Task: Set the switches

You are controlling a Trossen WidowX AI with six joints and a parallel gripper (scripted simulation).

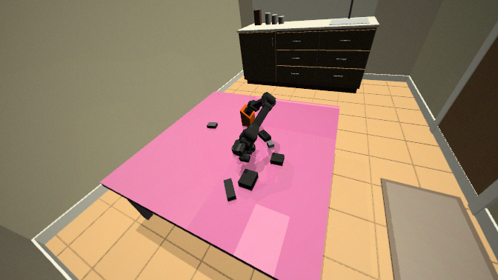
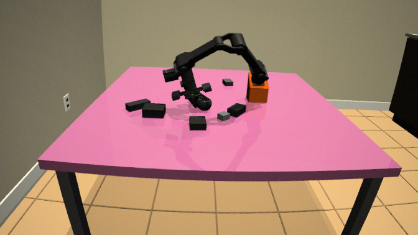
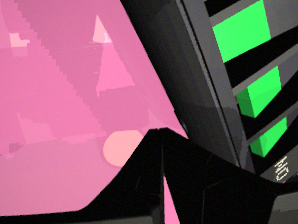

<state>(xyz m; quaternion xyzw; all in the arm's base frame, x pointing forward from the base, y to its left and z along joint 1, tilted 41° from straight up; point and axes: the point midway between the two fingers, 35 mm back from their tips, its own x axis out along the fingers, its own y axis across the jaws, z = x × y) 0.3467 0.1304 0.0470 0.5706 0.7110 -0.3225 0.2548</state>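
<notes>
The small grey cube is 12 cm behind my gripper tip and 10 cm to the left of it. The rest, counted from my gripper tip: long dark bar 28 cm ahead, 3 cm to the right.
</notes>
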